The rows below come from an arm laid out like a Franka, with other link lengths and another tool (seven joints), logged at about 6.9 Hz.
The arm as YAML. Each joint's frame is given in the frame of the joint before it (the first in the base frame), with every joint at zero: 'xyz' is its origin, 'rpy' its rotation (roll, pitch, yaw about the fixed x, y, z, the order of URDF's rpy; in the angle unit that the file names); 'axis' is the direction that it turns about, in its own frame. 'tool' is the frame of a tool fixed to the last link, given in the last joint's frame.
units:
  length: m
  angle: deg
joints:
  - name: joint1
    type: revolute
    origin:
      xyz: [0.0, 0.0, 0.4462]
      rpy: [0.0, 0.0, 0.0]
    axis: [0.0, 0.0, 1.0]
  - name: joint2
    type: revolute
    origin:
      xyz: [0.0, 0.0, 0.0]
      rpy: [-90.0, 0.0, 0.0]
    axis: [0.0, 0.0, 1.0]
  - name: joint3
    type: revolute
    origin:
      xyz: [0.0, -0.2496, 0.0]
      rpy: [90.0, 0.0, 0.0]
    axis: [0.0, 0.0, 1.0]
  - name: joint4
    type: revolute
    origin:
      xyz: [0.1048, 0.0, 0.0]
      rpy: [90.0, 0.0, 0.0]
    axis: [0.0, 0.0, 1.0]
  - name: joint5
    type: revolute
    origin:
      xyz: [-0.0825, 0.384, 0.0]
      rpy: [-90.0, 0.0, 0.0]
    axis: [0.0, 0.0, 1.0]
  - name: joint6
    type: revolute
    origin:
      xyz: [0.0, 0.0, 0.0]
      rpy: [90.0, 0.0, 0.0]
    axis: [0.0, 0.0, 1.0]
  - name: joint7
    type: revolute
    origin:
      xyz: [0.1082, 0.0, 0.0]
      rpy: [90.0, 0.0, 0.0]
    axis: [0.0, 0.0, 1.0]
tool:
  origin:
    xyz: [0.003, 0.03, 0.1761]
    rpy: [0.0, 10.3, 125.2]
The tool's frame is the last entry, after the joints.
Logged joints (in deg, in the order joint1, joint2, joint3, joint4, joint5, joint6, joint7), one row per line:
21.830, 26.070, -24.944, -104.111, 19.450, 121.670, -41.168
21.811, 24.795, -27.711, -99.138, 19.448, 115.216, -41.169
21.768, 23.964, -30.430, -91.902, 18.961, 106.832, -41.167
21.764, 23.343, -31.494, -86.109, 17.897, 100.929, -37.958
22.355, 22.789, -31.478, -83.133, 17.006, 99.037, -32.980
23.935, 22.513, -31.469, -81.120, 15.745, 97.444, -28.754
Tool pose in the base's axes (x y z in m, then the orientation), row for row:
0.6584, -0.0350, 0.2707, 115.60, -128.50, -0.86
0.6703, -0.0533, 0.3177, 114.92, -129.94, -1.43
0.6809, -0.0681, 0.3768, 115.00, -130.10, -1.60
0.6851, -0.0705, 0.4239, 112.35, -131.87, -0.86
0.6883, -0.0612, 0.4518, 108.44, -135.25, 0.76
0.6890, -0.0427, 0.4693, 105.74, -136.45, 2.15
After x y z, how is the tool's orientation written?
As a rotation vector, in degrees.
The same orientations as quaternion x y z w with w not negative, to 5 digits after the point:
0.66749, -0.74198, -0.00497, 0.06237
0.66139, -0.74783, -0.00823, 0.05692
0.66124, -0.74807, -0.00920, 0.05540
0.64739, -0.75986, -0.00496, 0.05894
0.62448, -0.77887, 0.00438, 0.05795
0.61123, -0.78875, 0.01243, 0.06419

